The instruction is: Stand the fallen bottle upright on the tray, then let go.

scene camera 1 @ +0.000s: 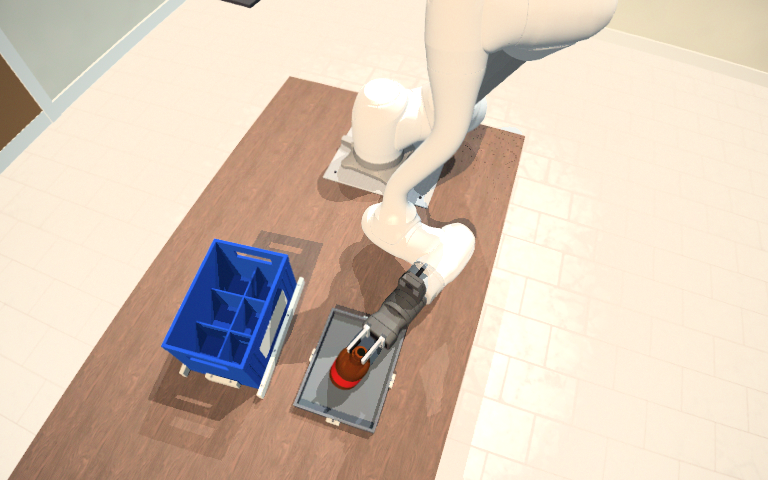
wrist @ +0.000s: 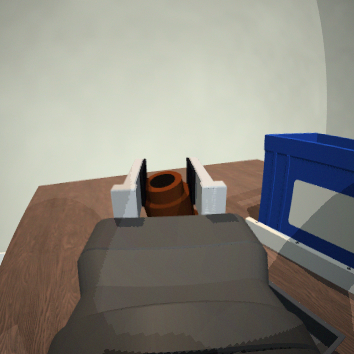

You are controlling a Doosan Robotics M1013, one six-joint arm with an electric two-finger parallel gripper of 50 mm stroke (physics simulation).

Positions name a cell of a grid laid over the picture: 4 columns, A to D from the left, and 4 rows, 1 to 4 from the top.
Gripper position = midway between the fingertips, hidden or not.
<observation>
I see my gripper (scene camera 1: B3) and a brown bottle (scene camera 1: B4).
The brown bottle is seen too in the wrist view (wrist: B3). My gripper shows as well in the wrist view (wrist: B2).
</observation>
